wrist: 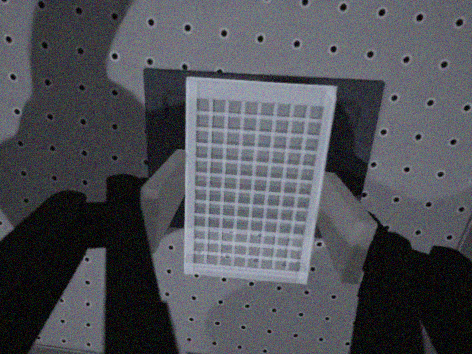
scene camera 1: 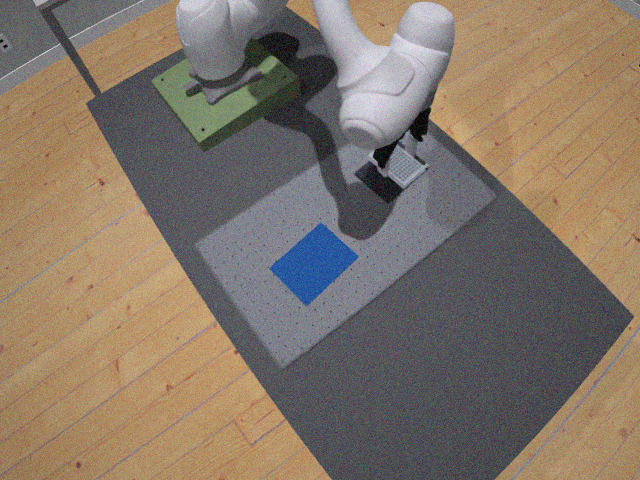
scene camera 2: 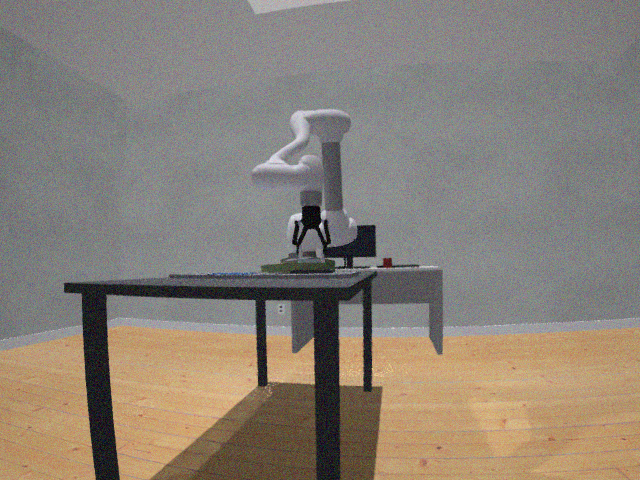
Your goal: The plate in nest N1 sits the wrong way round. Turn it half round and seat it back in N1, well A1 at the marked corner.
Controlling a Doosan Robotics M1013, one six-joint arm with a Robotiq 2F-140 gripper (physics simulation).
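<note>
The white well plate point(scene camera 1: 407, 168) point(wrist: 255, 185) is level, wells up, between the pale fingertips of my gripper point(scene camera 1: 401, 158) point(scene camera 2: 311, 253) point(wrist: 252, 182). The gripper is shut on its two long sides. It holds the plate raised above the dark nest N1 point(scene camera 1: 378, 184) point(wrist: 165, 95), crosswise to it, with the plate's long side across the nest's long side. In the wrist view the plate's near end reaches past the nest's near edge. The A1 mark does not show, and part of the nest is hidden by the plate and fingers.
A blue rectangle point(scene camera 1: 314, 264) lies on the light perforated board point(scene camera 1: 242, 268). The robot's green base block point(scene camera 1: 206, 116) stands on the dark table point(scene camera 1: 454, 351) point(scene camera 2: 206, 292). Behind it in scene camera 2 are a desk point(scene camera 2: 403, 286), a monitor point(scene camera 2: 366, 240) and a red object point(scene camera 2: 387, 262).
</note>
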